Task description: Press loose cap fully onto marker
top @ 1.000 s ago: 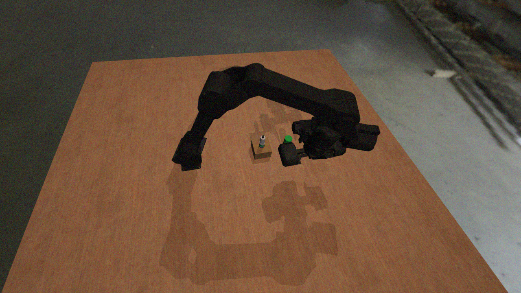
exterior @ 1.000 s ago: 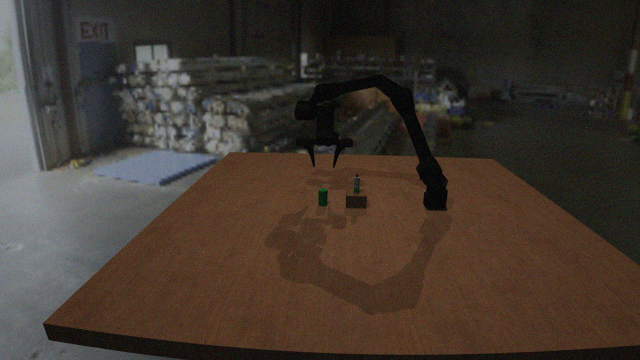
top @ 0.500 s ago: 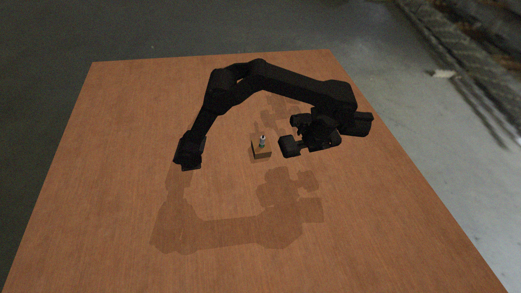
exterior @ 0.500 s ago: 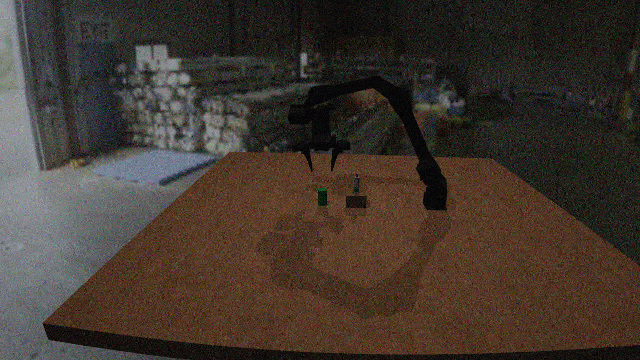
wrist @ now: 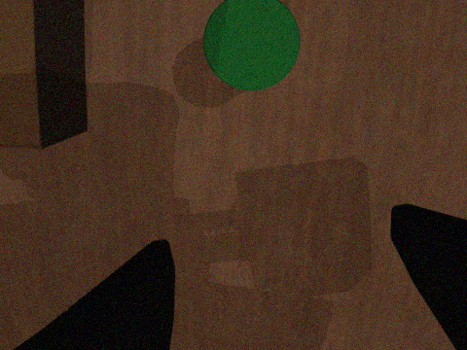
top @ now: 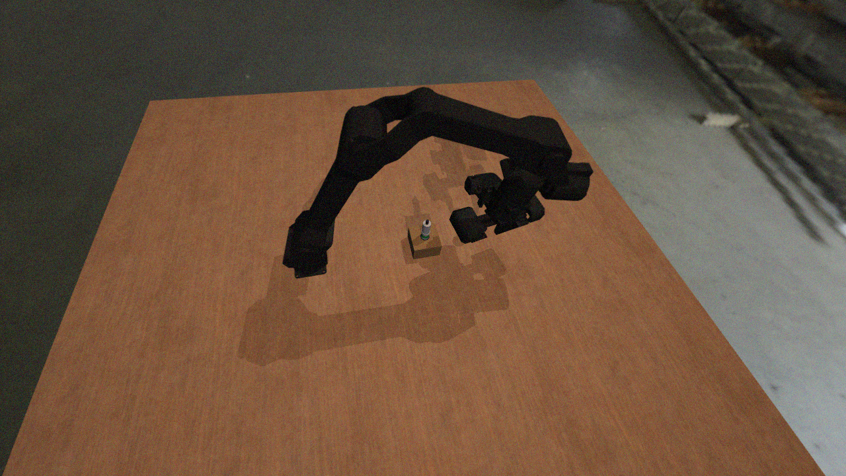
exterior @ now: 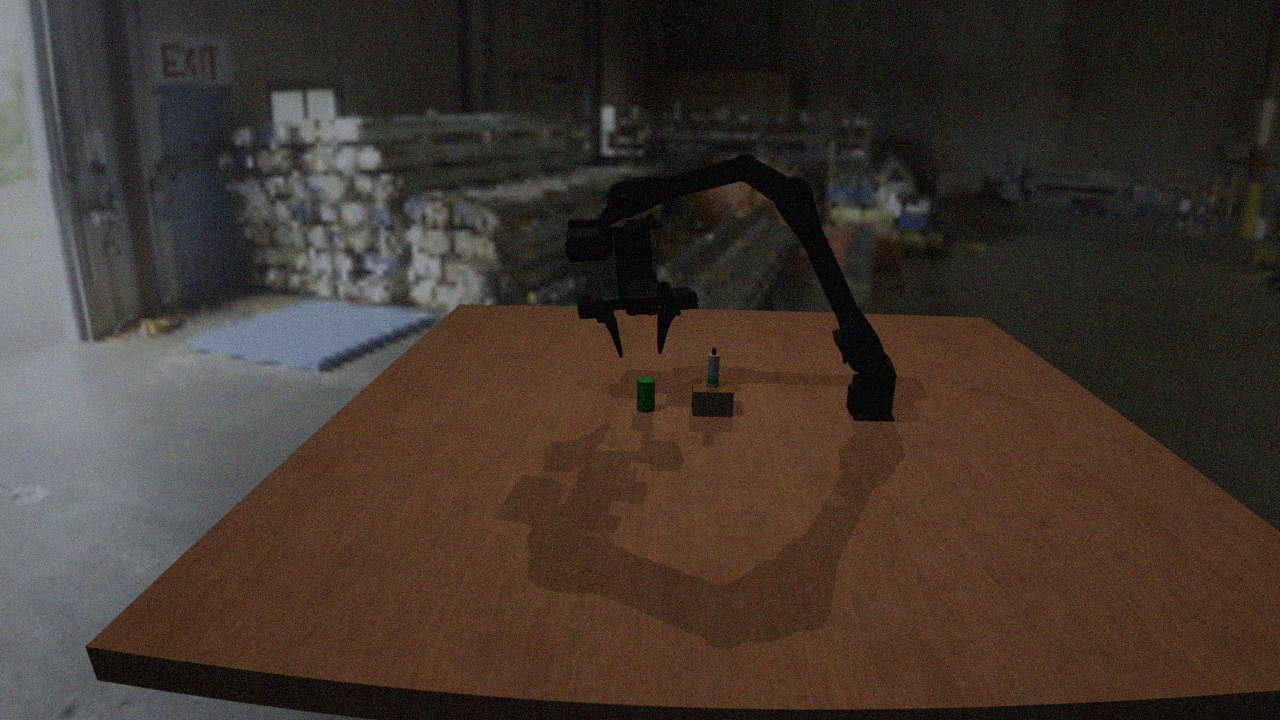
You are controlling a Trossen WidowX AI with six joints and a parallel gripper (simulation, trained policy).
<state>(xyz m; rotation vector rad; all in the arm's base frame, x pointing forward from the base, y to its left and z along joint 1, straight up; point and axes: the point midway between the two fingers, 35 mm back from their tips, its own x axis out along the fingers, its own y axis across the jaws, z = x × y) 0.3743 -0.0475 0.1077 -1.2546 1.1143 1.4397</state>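
Now: gripper tip 10 mm past the green cap, 50 mm to the right of it and 50 mm above it. From my gripper tip the other things lie so: holder block 120 mm behind, 40 mm to the left, 50 mm below.
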